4 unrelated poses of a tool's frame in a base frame.
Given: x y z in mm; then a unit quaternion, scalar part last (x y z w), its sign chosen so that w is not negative.
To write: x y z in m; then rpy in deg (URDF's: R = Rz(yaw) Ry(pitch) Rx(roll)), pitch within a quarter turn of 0, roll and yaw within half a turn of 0. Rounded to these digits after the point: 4 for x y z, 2 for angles.
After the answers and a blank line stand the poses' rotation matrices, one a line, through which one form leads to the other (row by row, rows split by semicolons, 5 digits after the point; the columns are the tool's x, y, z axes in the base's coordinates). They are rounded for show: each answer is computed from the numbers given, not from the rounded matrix.
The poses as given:
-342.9 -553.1 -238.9 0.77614 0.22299 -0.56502 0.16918
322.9 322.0 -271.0 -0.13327 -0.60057 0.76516 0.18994
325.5 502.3 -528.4 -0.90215 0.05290 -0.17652 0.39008
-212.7 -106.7 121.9 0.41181 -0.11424 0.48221 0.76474
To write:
-0.3429 -0.5531 -0.2389 178.00 72.28 30.60
0.3229 0.3220 -0.2710 -75.93 -1.39 153.20
0.3255 0.5023 -0.5284 -131.24 -16.09 -14.04
-0.2127 -0.1067 0.1219 39.31 -34.88 51.66

0.26205 0.53733 -0.80163; 0.15496 -0.84331 -0.51461; -0.95253 0.01063 -0.30425
-0.89232 -0.13059 -0.43209; 0.45075 -0.20647 -0.86844; 0.02420 -0.96970 0.24310
0.93208 0.04227 0.35977; -0.23316 -0.69008 0.68515; 0.27723 -0.72250 -0.63335
0.50884 -0.83163 0.22243; 0.64345 0.19577 -0.74004; 0.57189 0.51968 0.63472

